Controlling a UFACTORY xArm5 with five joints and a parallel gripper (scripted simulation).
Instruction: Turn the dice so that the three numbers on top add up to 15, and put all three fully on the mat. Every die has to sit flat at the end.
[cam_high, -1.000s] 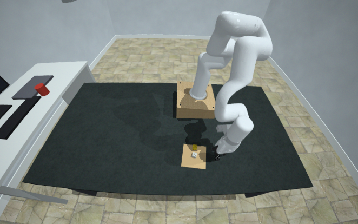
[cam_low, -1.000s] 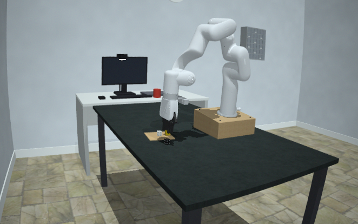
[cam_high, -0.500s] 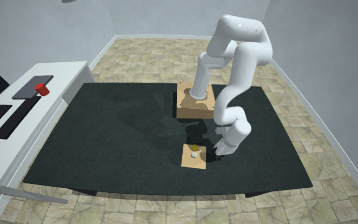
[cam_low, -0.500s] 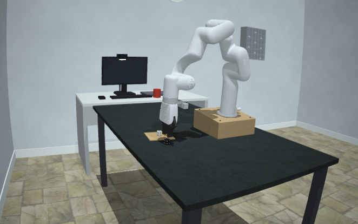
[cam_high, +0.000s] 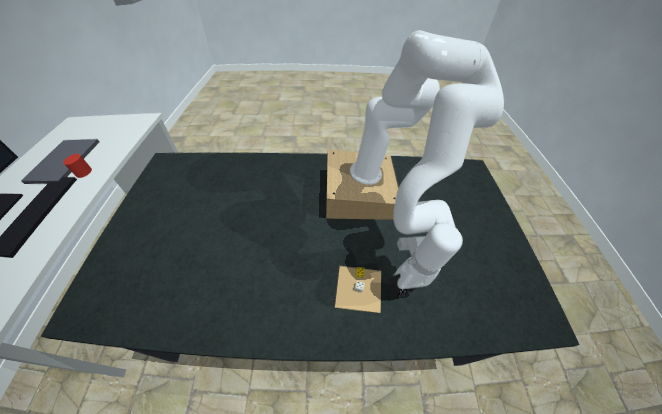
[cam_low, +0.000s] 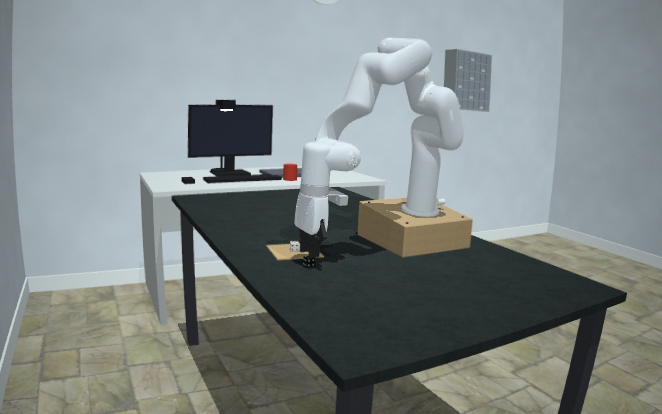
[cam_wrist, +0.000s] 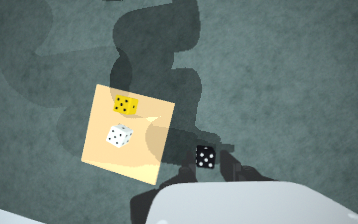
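The black die is 40 mm below my hand. Also, from my hand: tan mat (30 mm behind, 130 mm to the right, 50 mm below); then yellow die (70 mm behind, 120 mm to the right, 40 mm below); then white die (30 mm behind, 130 mm to the right, 40 mm below).
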